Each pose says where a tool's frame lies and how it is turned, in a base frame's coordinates. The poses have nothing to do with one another.
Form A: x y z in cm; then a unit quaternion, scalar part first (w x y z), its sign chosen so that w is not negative.
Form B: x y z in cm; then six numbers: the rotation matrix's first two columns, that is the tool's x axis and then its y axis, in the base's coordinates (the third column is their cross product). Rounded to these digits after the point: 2 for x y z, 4 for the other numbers.
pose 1, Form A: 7.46 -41.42 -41.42 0.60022 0.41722 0.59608 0.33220
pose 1, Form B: 7.46 -41.42 -41.42 0.0687 0.8962 -0.4384 0.0986 0.4311 0.8969
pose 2, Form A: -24.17 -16.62 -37.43 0.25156 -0.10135 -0.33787 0.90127
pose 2, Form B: -24.17 -16.62 -37.43 -0.8529 0.5219 -0.0127 -0.3850 -0.6451 -0.6600
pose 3, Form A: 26.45 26.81 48.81 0.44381 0.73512 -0.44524 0.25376
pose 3, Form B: 26.45 26.81 48.81 0.4747 -0.4294 0.7683 -0.8799 -0.2096 0.4265
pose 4, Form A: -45.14 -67.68 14.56 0.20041 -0.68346 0.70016 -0.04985
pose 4, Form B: -45.14 -67.68 14.56 0.0146 -0.9771 -0.2125 -0.9371 0.0608 -0.3438
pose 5, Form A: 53.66 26.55 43.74 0.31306 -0.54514 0.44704 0.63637
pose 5, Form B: 53.66 26.55 43.74 -0.2096 -0.0890 -0.9737 -0.8858 -0.4043 0.2276
